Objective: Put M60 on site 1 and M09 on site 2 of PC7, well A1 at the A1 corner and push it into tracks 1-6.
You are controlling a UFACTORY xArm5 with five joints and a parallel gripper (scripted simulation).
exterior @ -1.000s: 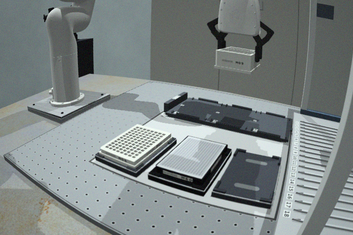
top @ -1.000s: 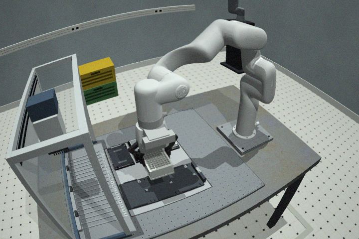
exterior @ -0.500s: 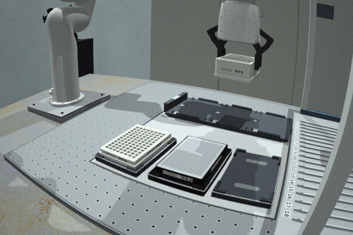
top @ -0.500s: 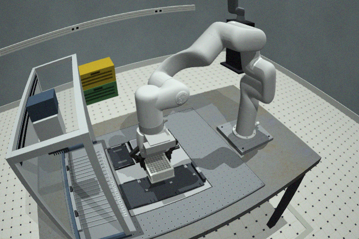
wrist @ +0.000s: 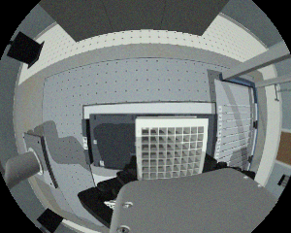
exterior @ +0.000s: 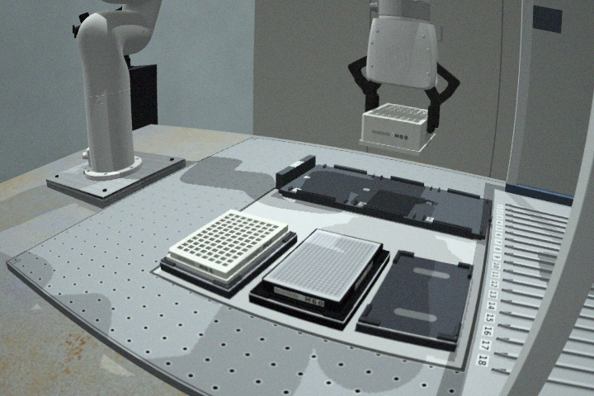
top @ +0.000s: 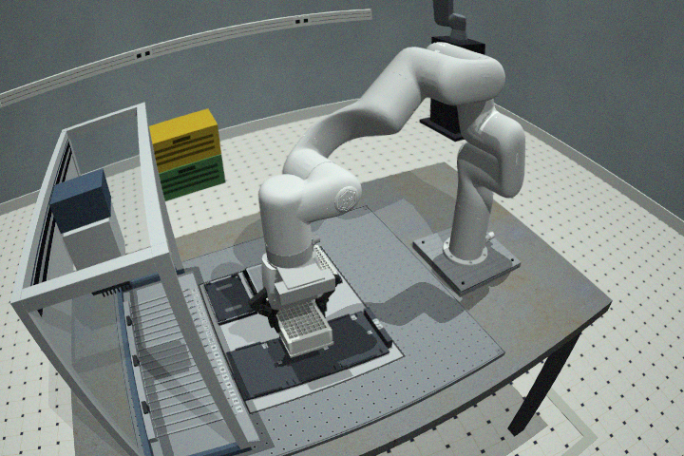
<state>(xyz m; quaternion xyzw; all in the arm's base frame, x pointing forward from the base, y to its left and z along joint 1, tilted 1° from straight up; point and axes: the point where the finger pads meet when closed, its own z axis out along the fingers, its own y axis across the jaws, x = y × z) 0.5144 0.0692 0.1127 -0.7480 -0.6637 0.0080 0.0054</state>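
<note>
Right now the plate carrier PC7 is 1 cm behind my hand and 11 cm below it. Also, from my hand: post: 21 cm ahead, 15 cm to the left, 12 cm above; plate nest S2: 3 cm behind, 24 cm to the right, 12 cm below; plate nest S3: 7 cm ahead, 24 cm to the right, 12 cm below.
</note>
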